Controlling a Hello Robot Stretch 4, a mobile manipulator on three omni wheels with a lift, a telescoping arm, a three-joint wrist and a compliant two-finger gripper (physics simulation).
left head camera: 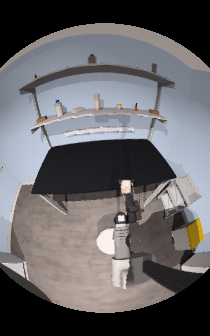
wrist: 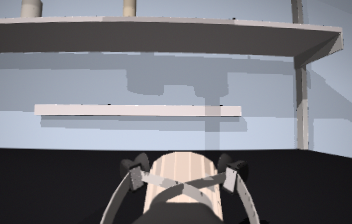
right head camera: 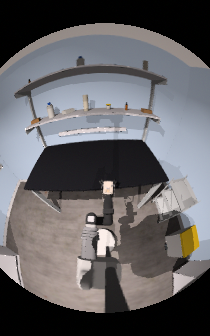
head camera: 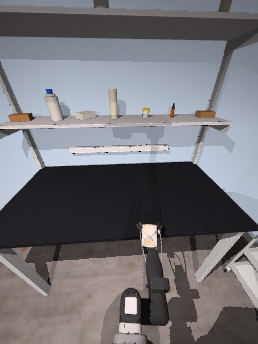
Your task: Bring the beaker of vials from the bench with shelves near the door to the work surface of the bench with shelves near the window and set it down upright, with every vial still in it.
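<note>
The beaker (head camera: pixel 149 240) (left head camera: pixel 126 189) (right head camera: pixel 108 190) (wrist: pixel 183 162) is pale and ribbed, and it sits between the two fingers of my gripper (head camera: pixel 150 229) (left head camera: pixel 126 182) (right head camera: pixel 108 184) (wrist: pixel 183 166), which is shut on it. It is at the front edge of the bench's black work surface (head camera: pixel 95 200) (left head camera: pixel 85 165) (right head camera: pixel 85 165) (wrist: pixel 50 185), right of the middle. The beaker looks tipped: its side faces the head camera, and no open rim shows in the wrist view. The vials are too indistinct to count. Contact with the bench cannot be told.
The lower shelf (head camera: pixel 70 123) (wrist: pixel 150 37) above the bench holds bottles, boxes and a tall tan cylinder (head camera: pixel 113 104). A pale bar (head camera: pixel 120 149) (wrist: pixel 137 110) is on the wall below. A cart (left head camera: pixel 187 187) stands right of the bench, with a yellow-lidded bin (left head camera: pixel 195 234) (right head camera: pixel 190 241) nearer.
</note>
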